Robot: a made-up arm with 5 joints.
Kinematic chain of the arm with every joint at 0, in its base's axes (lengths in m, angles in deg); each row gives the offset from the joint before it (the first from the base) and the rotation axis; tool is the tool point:
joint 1: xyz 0 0 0.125 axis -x
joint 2: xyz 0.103 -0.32 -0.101 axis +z
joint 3: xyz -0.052 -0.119 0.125 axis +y
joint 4: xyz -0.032 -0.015 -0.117 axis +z
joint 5: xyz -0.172 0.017 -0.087 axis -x
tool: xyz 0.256 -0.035 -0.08
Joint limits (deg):
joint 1: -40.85..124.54
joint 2: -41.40..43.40
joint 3: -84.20..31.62
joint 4: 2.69..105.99
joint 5: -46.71..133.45
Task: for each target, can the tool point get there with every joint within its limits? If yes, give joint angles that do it. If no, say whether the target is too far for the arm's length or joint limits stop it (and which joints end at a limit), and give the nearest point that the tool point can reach.
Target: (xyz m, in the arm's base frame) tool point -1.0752 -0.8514 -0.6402
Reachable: no: too far | nearest point -0.1468 -0.3785 -0.2152 | short by 1.125 m
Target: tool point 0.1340 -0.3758 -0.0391
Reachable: yes | joints -6.26 28.05 0.37 65.40 108.13
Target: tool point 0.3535 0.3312 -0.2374
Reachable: no: joint limits stop it (at a limit: joint 1, joint 2, joint 4) | nearest point 0.2552 -0.0668 -0.1984 | short by 0.412 m
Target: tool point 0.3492 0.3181 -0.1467
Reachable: no: joint limits stop it (at a limit: joint 1, joint 2) | nearest point 0.2658 -0.0685 -0.1650 | short by 0.396 m
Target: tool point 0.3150 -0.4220 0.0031
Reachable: yes | joints -2.07 -0.24 -54.44 12.79 -19.30
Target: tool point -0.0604 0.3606 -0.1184
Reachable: no: joint limits stop it (at a limit: joint 1, joint 2, joint 5) | nearest point -0.0966 -0.0152 -0.1539 | short by 0.379 m
